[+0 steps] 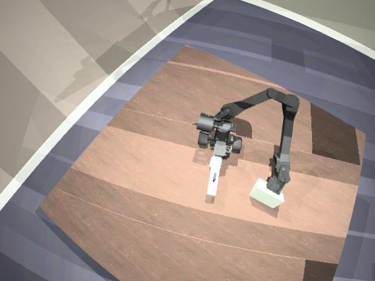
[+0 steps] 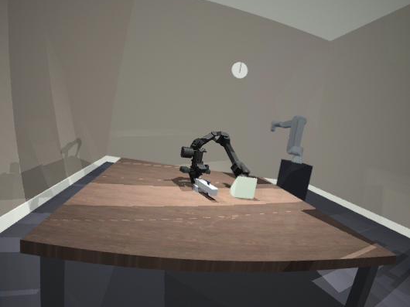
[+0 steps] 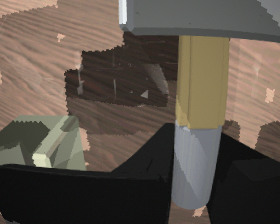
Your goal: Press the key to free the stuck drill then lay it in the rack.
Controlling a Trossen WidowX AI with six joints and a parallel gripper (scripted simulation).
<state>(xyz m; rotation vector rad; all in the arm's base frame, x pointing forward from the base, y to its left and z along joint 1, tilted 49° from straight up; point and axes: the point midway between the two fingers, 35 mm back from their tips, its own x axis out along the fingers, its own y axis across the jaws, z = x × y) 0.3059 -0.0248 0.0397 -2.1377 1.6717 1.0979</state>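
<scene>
Right now my gripper tip is 2 cm past the drill, 5 cm to the right of it and 3 cm below it. The rest, counted from my gripper tip: rack 5 cm behind, 6 cm to the right; then key 7 cm behind, 14 cm to the left, 3 cm above.
</scene>
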